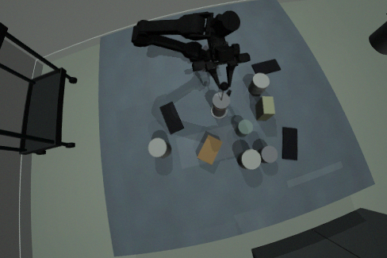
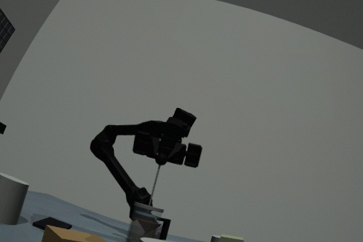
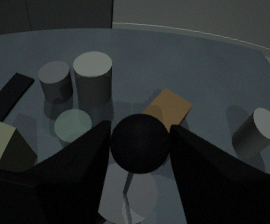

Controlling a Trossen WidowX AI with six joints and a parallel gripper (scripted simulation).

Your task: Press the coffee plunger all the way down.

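Right now my gripper tip is 2 cm past the coffee press, 1 cm to the right of it and 13 cm above it. From my gripper tip the other things lie so: pale green cylinder: 11 cm ahead, 8 cm to the left, 22 cm below; orange box: 17 cm ahead, 9 cm to the right, 24 cm below; yellow box: 5 cm ahead, 20 cm to the left, 21 cm below.
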